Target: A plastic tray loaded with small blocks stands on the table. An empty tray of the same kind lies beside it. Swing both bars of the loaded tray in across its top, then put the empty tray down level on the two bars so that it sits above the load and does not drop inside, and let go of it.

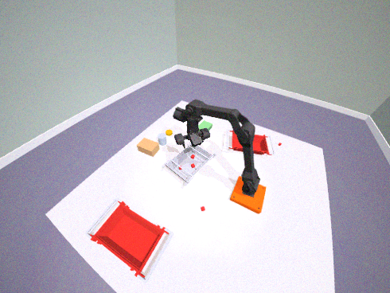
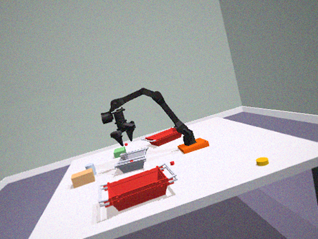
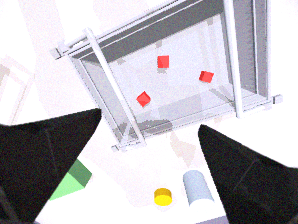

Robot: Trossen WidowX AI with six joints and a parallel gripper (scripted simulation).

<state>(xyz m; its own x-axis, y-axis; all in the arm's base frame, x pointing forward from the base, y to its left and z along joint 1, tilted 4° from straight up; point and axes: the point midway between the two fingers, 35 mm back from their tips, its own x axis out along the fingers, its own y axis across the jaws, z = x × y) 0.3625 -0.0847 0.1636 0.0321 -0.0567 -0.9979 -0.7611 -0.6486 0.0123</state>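
Now: gripper tip 330 mm past the red tray, 260 mm to the left of it and 90 mm above it. Also, from my gripper tip: grey cylinder (250 mm ahead, 100 mm below, 70 mm to the right); then small red cube (270 mm to the left, 160 mm behind, 120 mm below); then tan box (310 mm ahead, 100 mm below, 20 mm to the left).
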